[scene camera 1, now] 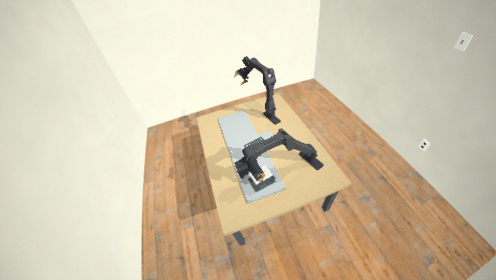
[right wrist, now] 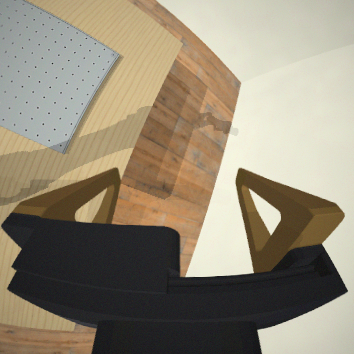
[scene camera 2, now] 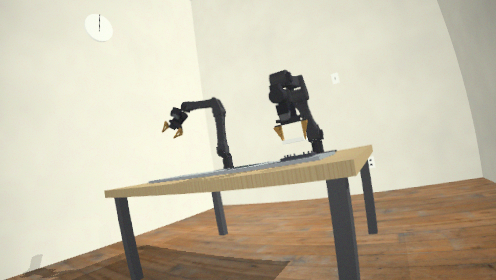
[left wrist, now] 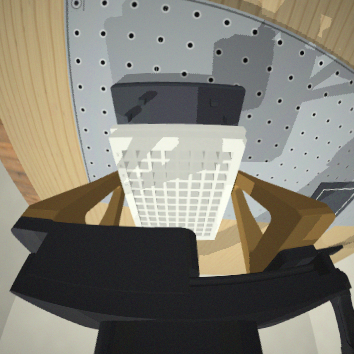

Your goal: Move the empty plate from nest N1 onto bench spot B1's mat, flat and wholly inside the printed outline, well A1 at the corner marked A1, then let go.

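Seen in the pictures: left gripper, fingertip midpoint: [scene camera 1: 258,176] [scene camera 2: 294,141] [left wrist: 177,174]; right gripper, fingertip midpoint: [scene camera 1: 237,81] [right wrist: 177,173] [scene camera 2: 167,135]; left arm's base, link origin: [scene camera 1: 310,159]; right arm's base, link origin: [scene camera 1: 271,117] [left wrist: 318,251].
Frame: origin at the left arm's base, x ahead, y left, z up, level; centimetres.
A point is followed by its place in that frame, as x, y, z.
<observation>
The white plate [scene camera 1: 264,172] {36.8, -8.2, 9.3} [scene camera 2: 295,141] {45.8, -8.4, 7.9} [left wrist: 177,187] {41.5, -9.0, 9.2} is held across its sides by my left gripper [scene camera 1: 259,176] {41.5, -9.0, 7.9} [scene camera 2: 294,138] {41.5, -9.0, 7.9} [left wrist: 177,174] {41.5, -9.0, 7.9}. It looks about level and hangs in the air above the dark nest [scene camera 1: 263,185] {41.2, -4.1, 2.4} [scene camera 2: 296,158] {47.1, -9.1, 1.5} [left wrist: 175,102] {45.4, -9.0, 2.5}, with a gap visible in scene camera 2. The plate hides part of the nest in the left wrist view. A dark mat [scene camera 1: 253,142] {23.2, -41.2, 1.6} [left wrist: 341,197] {27.3, -39.3, 1.5} with a white printed outline lies on the grey board; the left arm partly covers it in scene camera 1. Its corner marking is not readable. My right gripper [scene camera 1: 240,79] {2.1, -91.7, 28.5} [scene camera 2: 170,133] {2.1, -91.7, 28.5} [right wrist: 177,173] {2.1, -91.7, 28.5} is open, high above the table.
The grey perforated board [scene camera 1: 234,126] {24.8, -68.8, 1.2} [left wrist: 160,54] {49.6, -8.1, 1.3} [right wrist: 45,75] {20.3, -75.3, 1.3} lies along the wooden table [scene camera 1: 295,197] {29.8, 15.0, 0.0} [scene camera 2: 240,184] {70.9, -24.4, -2.5} [right wrist: 117,95] {20.5, -91.7, 0.0}. Short dark posts stand up from the nest below the plate. The right arm stands beyond the board in scene camera 1, away from the nest.
</observation>
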